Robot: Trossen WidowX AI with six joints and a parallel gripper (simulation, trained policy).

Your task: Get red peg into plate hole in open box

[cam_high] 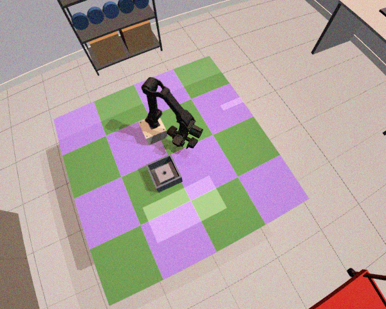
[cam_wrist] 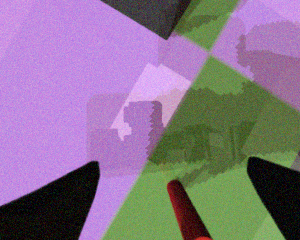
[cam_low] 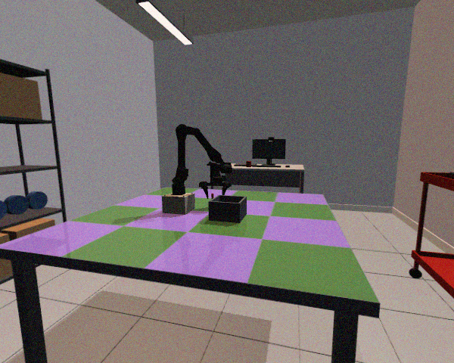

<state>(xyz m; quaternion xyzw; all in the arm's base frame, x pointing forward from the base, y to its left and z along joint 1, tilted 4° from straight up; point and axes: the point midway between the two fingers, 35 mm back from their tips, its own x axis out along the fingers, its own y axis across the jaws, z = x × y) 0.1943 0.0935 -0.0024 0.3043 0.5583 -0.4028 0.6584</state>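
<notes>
My gripper tip is now 2 cm past the red peg, 3 cm to the right of it and 1 cm above it. From my gripper tip the other things lie so: dark box 12 cm ahead, 17 cm to the right, 3 cm below; then plate 12 cm ahead, 17 cm to the right, 1 cm below.
</notes>
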